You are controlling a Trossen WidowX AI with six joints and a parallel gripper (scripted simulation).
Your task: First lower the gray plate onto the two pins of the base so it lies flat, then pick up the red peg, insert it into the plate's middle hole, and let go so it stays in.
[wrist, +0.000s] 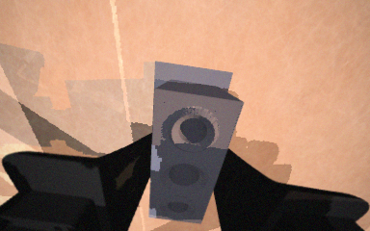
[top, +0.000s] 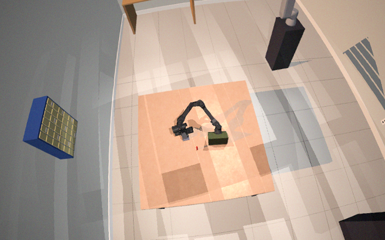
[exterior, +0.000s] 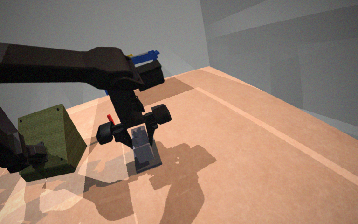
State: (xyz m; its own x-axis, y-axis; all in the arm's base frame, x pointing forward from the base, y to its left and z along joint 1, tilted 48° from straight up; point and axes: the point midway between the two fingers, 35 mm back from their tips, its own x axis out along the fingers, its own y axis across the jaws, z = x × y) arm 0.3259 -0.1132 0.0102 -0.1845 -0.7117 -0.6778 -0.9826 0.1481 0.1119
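The gray plate is 3 cm above my gripper tip. Round my gripper tip: gray base (2 cm below); then red peg (18 cm to the left, 9 cm behind, 1 cm above).
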